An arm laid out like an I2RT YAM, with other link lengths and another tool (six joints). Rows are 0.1 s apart.
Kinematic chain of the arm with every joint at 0, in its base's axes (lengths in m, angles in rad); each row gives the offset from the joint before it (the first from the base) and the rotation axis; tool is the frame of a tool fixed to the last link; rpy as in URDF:
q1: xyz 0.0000 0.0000 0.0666 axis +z
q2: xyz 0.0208 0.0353 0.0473 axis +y
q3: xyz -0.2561 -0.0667 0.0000 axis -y
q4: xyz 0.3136 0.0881 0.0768 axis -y
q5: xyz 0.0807 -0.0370 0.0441 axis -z
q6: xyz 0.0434 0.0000 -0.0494 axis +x
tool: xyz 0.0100 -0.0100 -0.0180 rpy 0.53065 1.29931 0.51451
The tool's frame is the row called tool.
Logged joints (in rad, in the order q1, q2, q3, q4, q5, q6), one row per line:
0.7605 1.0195 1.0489 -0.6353 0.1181 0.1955
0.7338 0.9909 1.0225 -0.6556 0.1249 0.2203
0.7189 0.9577 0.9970 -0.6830 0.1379 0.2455
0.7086 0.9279 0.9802 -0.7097 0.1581 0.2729
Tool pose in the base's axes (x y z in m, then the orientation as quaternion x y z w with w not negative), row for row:
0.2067 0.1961 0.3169 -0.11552 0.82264 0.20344 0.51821
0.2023 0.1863 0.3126 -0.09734 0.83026 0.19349 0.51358
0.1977 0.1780 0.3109 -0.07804 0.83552 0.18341 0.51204
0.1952 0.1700 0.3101 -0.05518 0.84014 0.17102 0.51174
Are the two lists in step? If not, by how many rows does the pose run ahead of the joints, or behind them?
The pose runs 1 row ahead of the joints: the pose in row i belongs to the joints in row i + 1.
